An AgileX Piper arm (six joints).
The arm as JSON. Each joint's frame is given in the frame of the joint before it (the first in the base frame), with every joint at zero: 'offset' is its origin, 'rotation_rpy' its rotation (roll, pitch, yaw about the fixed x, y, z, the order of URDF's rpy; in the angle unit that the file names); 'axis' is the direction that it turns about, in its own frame. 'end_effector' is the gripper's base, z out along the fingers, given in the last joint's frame.
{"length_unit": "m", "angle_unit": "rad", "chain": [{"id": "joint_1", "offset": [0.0, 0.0, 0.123], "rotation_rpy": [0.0, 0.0, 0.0], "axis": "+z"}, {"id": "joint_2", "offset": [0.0, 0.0, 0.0], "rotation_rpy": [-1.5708, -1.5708, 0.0], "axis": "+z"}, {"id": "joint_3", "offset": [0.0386, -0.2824, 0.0], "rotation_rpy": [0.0, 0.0, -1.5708], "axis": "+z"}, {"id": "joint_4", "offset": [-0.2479, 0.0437, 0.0], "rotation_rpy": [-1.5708, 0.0, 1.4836], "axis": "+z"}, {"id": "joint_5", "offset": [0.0, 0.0, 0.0], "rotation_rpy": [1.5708, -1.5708, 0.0], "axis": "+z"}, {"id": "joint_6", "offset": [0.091, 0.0, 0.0], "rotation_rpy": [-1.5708, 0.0, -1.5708], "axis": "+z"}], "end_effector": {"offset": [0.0, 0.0, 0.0], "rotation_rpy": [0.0, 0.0, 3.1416]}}
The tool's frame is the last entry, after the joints.
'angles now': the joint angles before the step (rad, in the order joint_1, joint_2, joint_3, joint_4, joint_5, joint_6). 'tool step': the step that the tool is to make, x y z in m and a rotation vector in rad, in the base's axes. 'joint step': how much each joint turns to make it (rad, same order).
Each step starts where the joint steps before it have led.
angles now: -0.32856, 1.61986, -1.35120, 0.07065, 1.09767, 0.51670
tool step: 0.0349, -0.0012, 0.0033, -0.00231, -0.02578, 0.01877
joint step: 0.02716, 0.11108, -0.15136, 0.00283, 0.01449, 0.00942
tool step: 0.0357, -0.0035, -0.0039, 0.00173, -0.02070, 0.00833
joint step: 0.01723, 0.12477, -0.15638, 0.00441, 0.01166, 0.00977
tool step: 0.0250, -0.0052, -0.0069, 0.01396, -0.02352, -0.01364
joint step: 0.00188, 0.09321, -0.11048, 0.01506, -0.00256, 0.01471
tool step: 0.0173, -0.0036, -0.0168, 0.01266, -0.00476, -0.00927
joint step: 0.00125, 0.07229, -0.04777, 0.01127, -0.02634, 0.00726
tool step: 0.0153, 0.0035, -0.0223, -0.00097, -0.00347, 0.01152
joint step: 0.01711, 0.06130, -0.01233, 0.00078, -0.05287, 0.00001
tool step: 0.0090, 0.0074, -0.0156, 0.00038, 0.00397, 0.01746
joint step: 0.02089, 0.03661, -0.00061, -0.00006, -0.03226, 0.00013
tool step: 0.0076, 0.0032, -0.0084, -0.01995, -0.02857, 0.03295
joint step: 0.01126, 0.02208, -0.00065, -0.00097, -0.05167, -0.02888
